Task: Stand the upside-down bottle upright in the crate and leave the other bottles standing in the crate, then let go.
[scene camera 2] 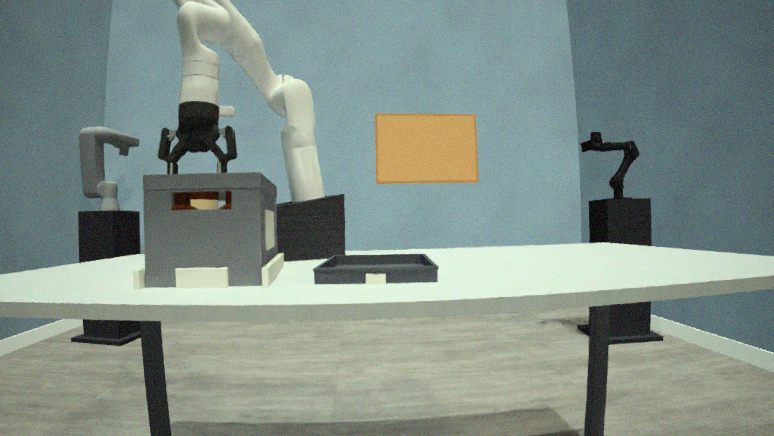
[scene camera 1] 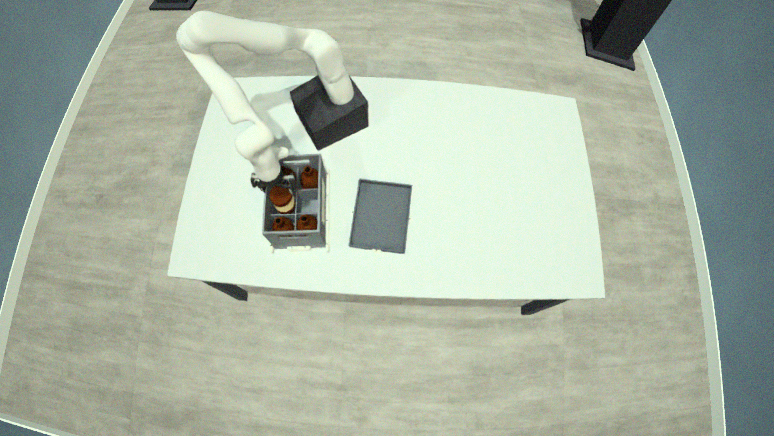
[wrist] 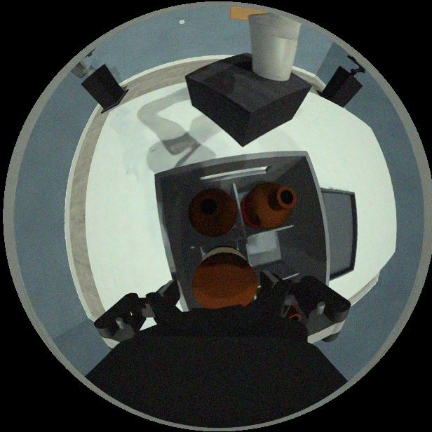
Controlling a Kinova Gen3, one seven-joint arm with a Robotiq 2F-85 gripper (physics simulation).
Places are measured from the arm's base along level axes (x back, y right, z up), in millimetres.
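Pixels of known places: gripper, fingertip midpoint: [scene camera 1: 278,190]; arm's base, link origin: [scene camera 2: 308,199] [scene camera 1: 341,94].
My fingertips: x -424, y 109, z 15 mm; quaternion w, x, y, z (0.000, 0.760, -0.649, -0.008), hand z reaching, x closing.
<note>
For each thing: its top centre in the pictures, then the offset to it from my fingertips. "spot": a spot on its surface instead.
- grey crate, top centre: [scene camera 2: 220,181] [scene camera 1: 291,192] dx +3, dy -47, dz +1 mm
- upside-down bottle, top centre: [scene camera 2: 198,188] [scene camera 1: 280,194] dx -6, dy -6, dz -11 mm
- crate's middle-right compartment, surface spot: [scene camera 1: 309,203] spot: dx +37, dy -72, dz -166 mm
- low dark tray, top centre: [scene camera 2: 377,259] [scene camera 1: 381,214] dx +40, dy -333, dz -148 mm
The grey crate [scene camera 1: 295,239] [scene camera 2: 203,241] [wrist: 306,240] stands at the table's left. The upside-down bottle [scene camera 1: 280,196] [wrist: 224,287], brown with a cream band, is base up in its middle-left compartment. Brown bottles stand neck up at the back left [scene camera 1: 288,171] [wrist: 212,222], back right [scene camera 1: 309,178] [wrist: 262,212], front left [scene camera 1: 281,224] and front right [scene camera 1: 307,223]. My gripper [scene camera 1: 273,181] [scene camera 2: 197,168] [wrist: 218,285] is open and empty, pointing down, with its fingertips at about the crate's rim. In the wrist view its fingers appear on either side of the upside-down bottle's base; their exact depth is unclear.
The crate's middle-right compartment [scene camera 1: 309,203] [wrist: 265,246] is empty. Crate walls and thin dividers surround the bottles. A low dark tray [scene camera 1: 380,216] [scene camera 2: 335,276] [wrist: 340,230] lies right of the crate. The arm's black base block [scene camera 1: 341,128] [scene camera 2: 311,230] [wrist: 240,110] stands behind.
</note>
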